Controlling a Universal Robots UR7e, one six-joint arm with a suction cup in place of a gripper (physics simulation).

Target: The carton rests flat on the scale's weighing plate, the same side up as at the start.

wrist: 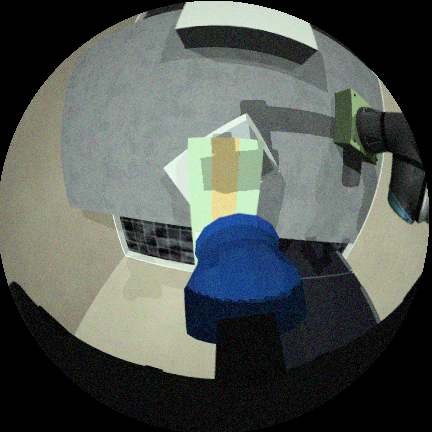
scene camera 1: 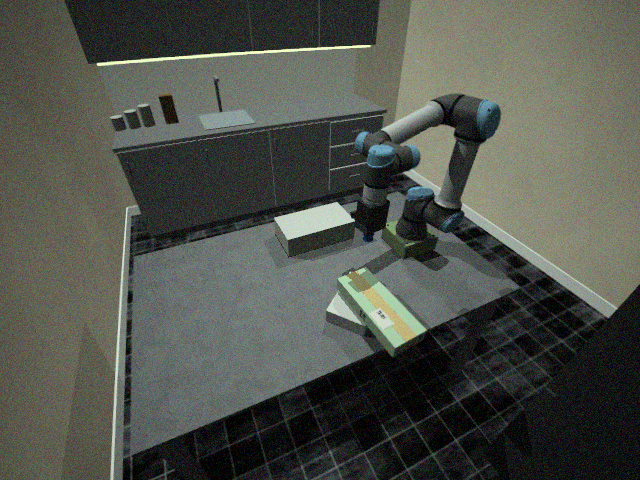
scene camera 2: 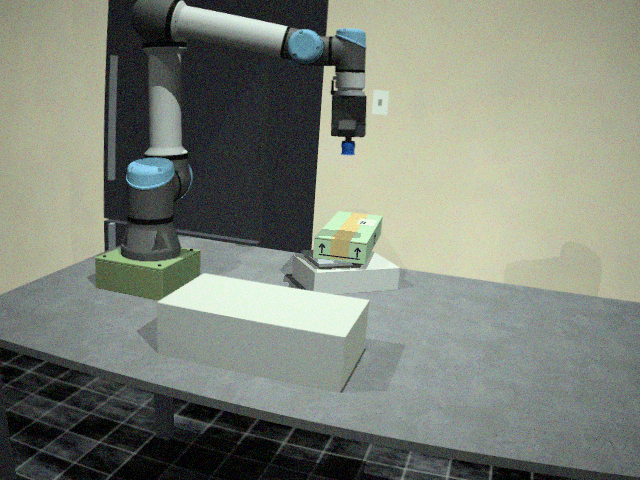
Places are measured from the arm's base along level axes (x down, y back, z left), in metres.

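Pixels of known places: hand, tool point: (wrist: 237, 252) (scene camera 1: 367, 239) (scene camera 2: 347, 154); arm's base, link origin: (wrist: 368, 129) (scene camera 1: 410, 231) (scene camera 2: 150, 252).
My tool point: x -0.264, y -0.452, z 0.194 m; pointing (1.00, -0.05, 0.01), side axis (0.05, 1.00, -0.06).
Observation:
Ahead of a thing's pixels: the offset from my tool point to its middle. Level surfaces: height alone.
The green carton @(dz +0.111, dx +0.237, dy -0.011 m) (scene camera 1: 379, 304) (scene camera 2: 346, 232) (wrist: 200, 200) with orange tape lies on the scale @(dz +0.000, dx +0.304, dy -0.017 m) (scene camera 1: 344, 312) (scene camera 2: 356, 281) (wrist: 177, 167), label side up; the arrows on its end point up. It looks about level, and its long far part reaches well past the scale. The dark weighing plate @(dz -0.022, dx +0.269, dy +0.017 m) (scene camera 2: 330, 265) shows at the carton's near end in scene camera 2; the rest of it is mostly hidden. My gripper (scene camera 1: 367, 238) (scene camera 2: 347, 148) (wrist: 237, 225), a blue suction cup, is open and hangs well above the carton, touching nothing.
A large white box @(dz -0.490, dx +0.289, dy +0.072 m) (scene camera 1: 315, 224) (scene camera 2: 258, 335) (wrist: 245, 17) stands on the grey table @(dx +0.342 m) (scene camera 1: 217, 320) (scene camera 2: 491, 372) (wrist: 115, 125). The arm stands on a green base block (scene camera 1: 400, 245) (scene camera 2: 129, 276) (wrist: 344, 115). A kitchen counter (scene camera 1: 305, 117) is behind the table.

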